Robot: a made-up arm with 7 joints. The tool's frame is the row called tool.
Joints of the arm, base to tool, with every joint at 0 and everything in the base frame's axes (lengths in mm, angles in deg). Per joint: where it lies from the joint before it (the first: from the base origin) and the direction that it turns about. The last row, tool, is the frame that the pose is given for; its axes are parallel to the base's.
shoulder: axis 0 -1 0 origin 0 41.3 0
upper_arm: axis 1 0 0 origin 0 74.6 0
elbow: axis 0 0 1 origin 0 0 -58.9
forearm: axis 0 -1 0 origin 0 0 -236.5
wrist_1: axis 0 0 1 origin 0 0 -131
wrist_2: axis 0 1 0 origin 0 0 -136.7
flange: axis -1 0 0 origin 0 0 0
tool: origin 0 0 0
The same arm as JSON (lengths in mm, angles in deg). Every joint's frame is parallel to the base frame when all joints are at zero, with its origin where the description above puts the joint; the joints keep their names.
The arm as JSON. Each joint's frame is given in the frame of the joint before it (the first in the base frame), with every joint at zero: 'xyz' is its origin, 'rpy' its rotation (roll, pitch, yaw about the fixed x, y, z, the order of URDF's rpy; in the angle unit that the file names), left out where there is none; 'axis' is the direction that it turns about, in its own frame. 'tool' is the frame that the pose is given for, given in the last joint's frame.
{"units": {"length": "mm", "angle": "deg"}, "joints": [{"name": "shoulder", "type": "revolute", "origin": {"xyz": [0.0, 41.3, 0.0]}, "axis": [0.0, -1.0, 0.0]}, {"name": "upper_arm", "type": "revolute", "origin": {"xyz": [0.0, 74.6, 0.0]}, "axis": [1.0, 0.0, 0.0]}, {"name": "elbow", "type": "revolute", "origin": {"xyz": [0.0, 0.0, -58.9]}, "axis": [0.0, 0.0, 1.0]}, {"name": "forearm", "type": "revolute", "origin": {"xyz": [0.0, 0.0, -236.5]}, "axis": [0.0, -1.0, 0.0]}, {"name": "wrist_1", "type": "revolute", "origin": {"xyz": [0.0, 0.0, -131.0]}, "axis": [0.0, 0.0, 1.0]}, {"name": "wrist_2", "type": "revolute", "origin": {"xyz": [0.0, 0.0, -136.7]}, "axis": [0.0, 1.0, 0.0]}, {"name": "flange", "type": "revolute", "origin": {"xyz": [0.0, 0.0, 0.0]}, "axis": [-1.0, 0.0, 0.0]}], "tool": {"origin": {"xyz": [0.0, 0.0, 0.0]}}}
